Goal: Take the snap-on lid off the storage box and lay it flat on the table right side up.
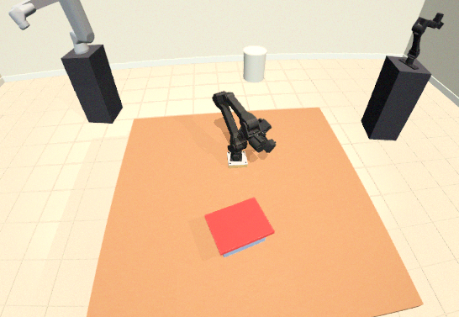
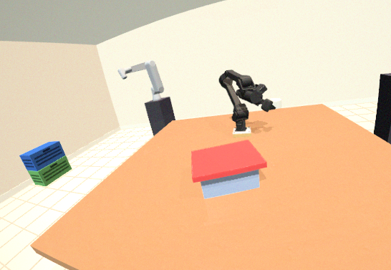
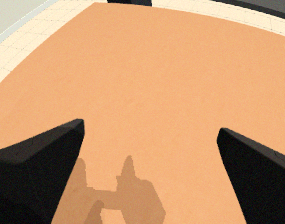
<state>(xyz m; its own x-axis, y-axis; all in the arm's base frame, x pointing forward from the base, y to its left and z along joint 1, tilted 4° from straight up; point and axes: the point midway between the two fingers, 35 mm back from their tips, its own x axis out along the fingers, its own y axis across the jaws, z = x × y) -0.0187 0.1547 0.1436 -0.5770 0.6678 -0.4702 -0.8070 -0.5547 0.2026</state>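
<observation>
My gripper tip is 49 cm short of the red lid, 14 cm to the left of it and 4 cm above it. Also, from my gripper tip: grey-blue storage box (49 cm ahead, 14 cm to the right, 9 cm below).
</observation>
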